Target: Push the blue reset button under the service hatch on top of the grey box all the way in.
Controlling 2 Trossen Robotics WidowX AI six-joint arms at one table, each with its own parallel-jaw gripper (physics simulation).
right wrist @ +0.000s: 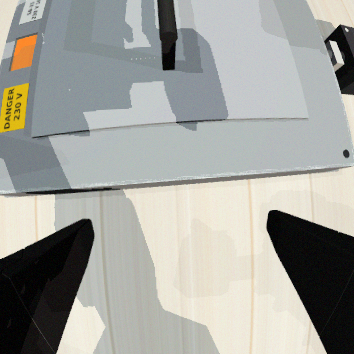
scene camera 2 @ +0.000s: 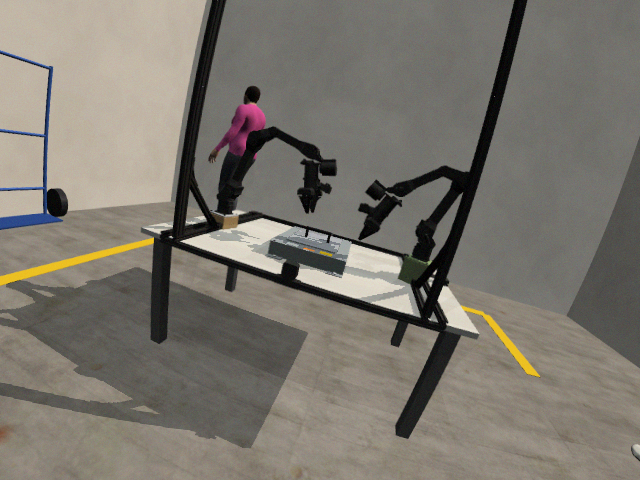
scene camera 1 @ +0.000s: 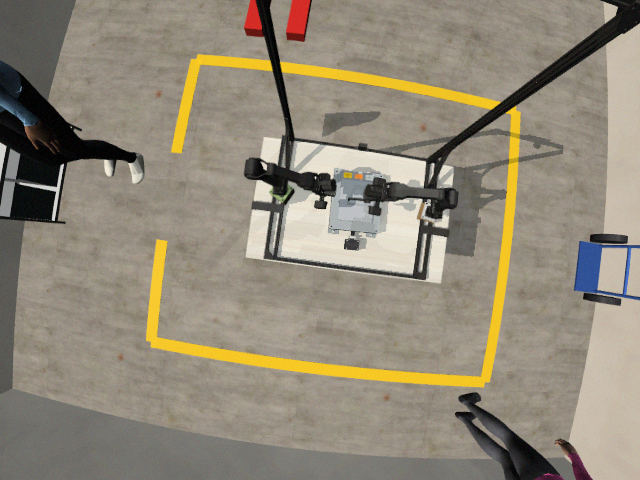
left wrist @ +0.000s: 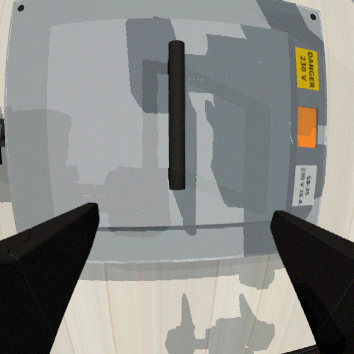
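Observation:
The grey box (scene camera 1: 334,225) (scene camera 2: 289,252) (left wrist: 30,165) (right wrist: 200,146) lies mid-table. Its service hatch (scene camera 1: 356,214) (left wrist: 100,60) (right wrist: 260,85) lies over the top, looking flat, with a black bar handle (scene camera 1: 356,199) (left wrist: 176,115) (right wrist: 168,22) standing up from it. The blue reset button does not show in any view; the hatch covers that area. My left gripper (scene camera 2: 308,208) (left wrist: 187,216) is open and empty, pointing down above the box, clear of the handle. My right gripper (scene camera 2: 361,237) (right wrist: 180,224) is open and empty, tilted, above the table beside the box.
A yellow danger label (left wrist: 307,69) (right wrist: 15,107), an orange patch (left wrist: 307,127) (right wrist: 23,53) and a white label (left wrist: 304,185) line one side of the box. A black device (scene camera 1: 352,243) (right wrist: 345,57) sits beside it. Black frame posts (scene camera 2: 196,118) (scene camera 2: 498,98) rise at both table ends.

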